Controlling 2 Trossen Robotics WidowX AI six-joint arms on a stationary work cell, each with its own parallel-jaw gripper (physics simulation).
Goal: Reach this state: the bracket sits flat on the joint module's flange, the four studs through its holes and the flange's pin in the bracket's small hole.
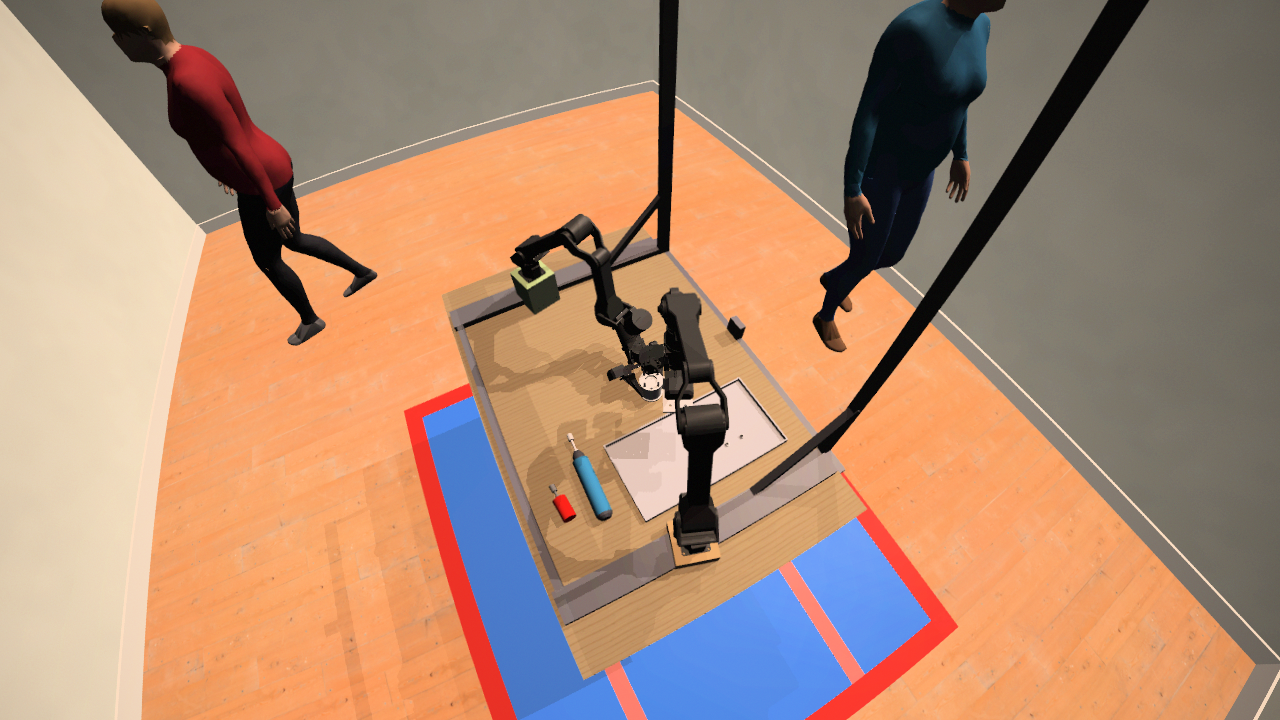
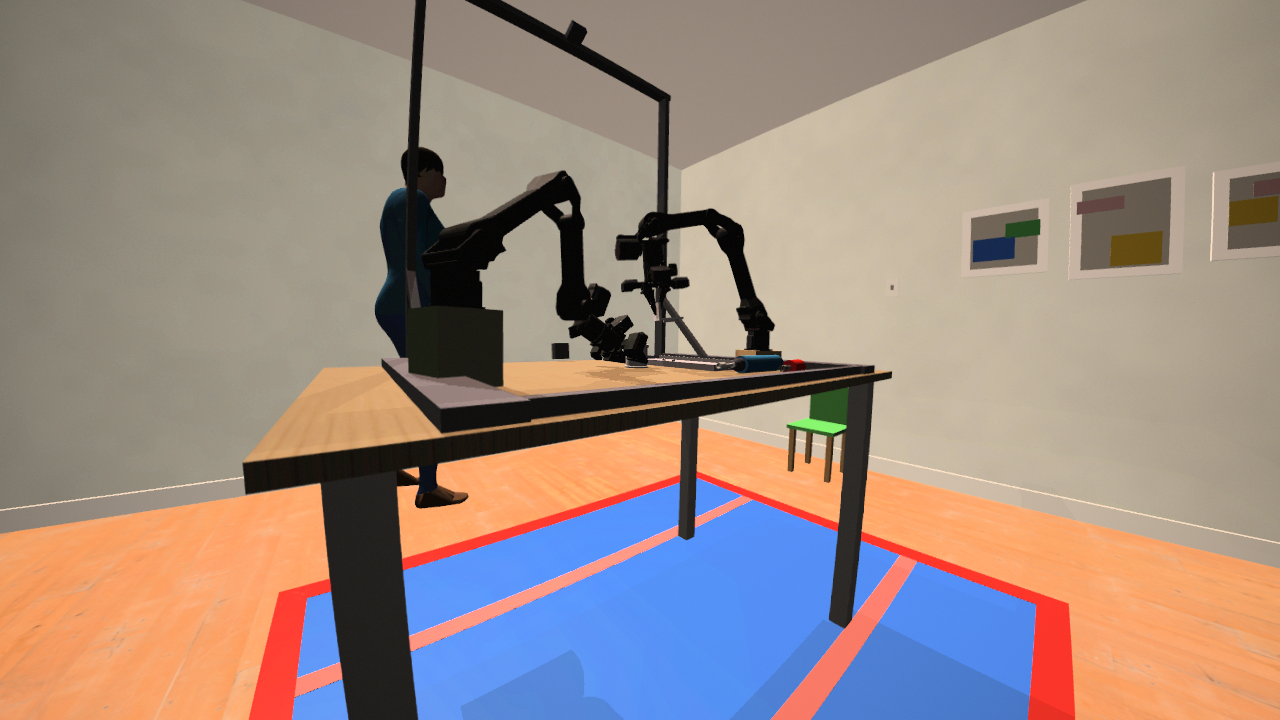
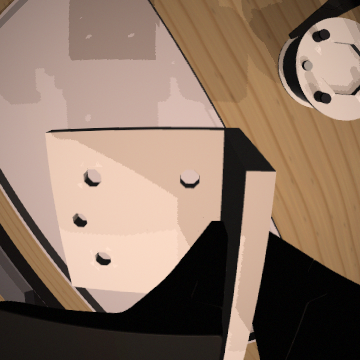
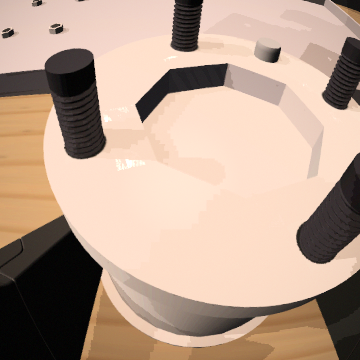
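Where they show: left gripper, fingertip midpoint: (image 2: 657, 315) (image 3: 230, 232); right gripper, fingertip midpoint: (image 1: 652, 392) (image 2: 639, 362) (image 3: 308, 73) (image 4: 198, 208); left arm's base at its link origin: (image 1: 693, 539) (image 2: 758, 350); right arm's base at its link origin: (image 1: 532, 272).
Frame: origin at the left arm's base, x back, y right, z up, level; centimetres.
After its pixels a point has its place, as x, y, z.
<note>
The white L-shaped bracket (image 3: 140, 215) {-30.7, 2.1, 9.0} (image 1: 669, 406) {-28.7, 0.1, 9.3} is held above the tray's edge; several holes show in its face, one smaller, and the left finger hides a corner. My left gripper (image 3: 230, 232) {-34.0, 2.9, 9.7} (image 2: 658, 306) {-34.0, 2.9, 9.7} is shut on the bracket's upright flange. The white joint module (image 4: 215, 210) (image 1: 650, 386) {-40.0, -2.4, 1.4} (image 3: 334, 70) {-41.4, -1.7, 0.8} (image 2: 636, 363) {-42.9, -4.5, -3.4} stands upright, apart from the bracket. Its flange faces up, with four black threaded studs and a grey pin (image 4: 267, 50) {-39.7, -2.2, 1.7}. My right gripper (image 4: 198, 208) {-40.9, -1.5, -3.4} is shut on the module's body below the flange, a finger at either side. Whether the module touches the table is unclear.
A pale tray (image 1: 644, 488) {-15.0, -8.4, -4.2} (image 3: 30, 85) {-17.9, -5.3, -4.2} lies beside the module, with small nuts (image 4: 56, 28) {-30.0, 11.6, -3.8} on it. A blue driver (image 1: 590, 485) {-16.7, -21.0, -0.5} (image 2: 760, 362) {-18.9, -23.4, -2.1} and a red screwdriver (image 1: 563, 507) {-12.6, -27.9, -1.2} (image 2: 793, 364) {-15.0, -30.0, -2.1} lie on the table. A black box (image 1: 735, 327) {-56.2, 25.9, -0.1} is at the table's edge.
</note>
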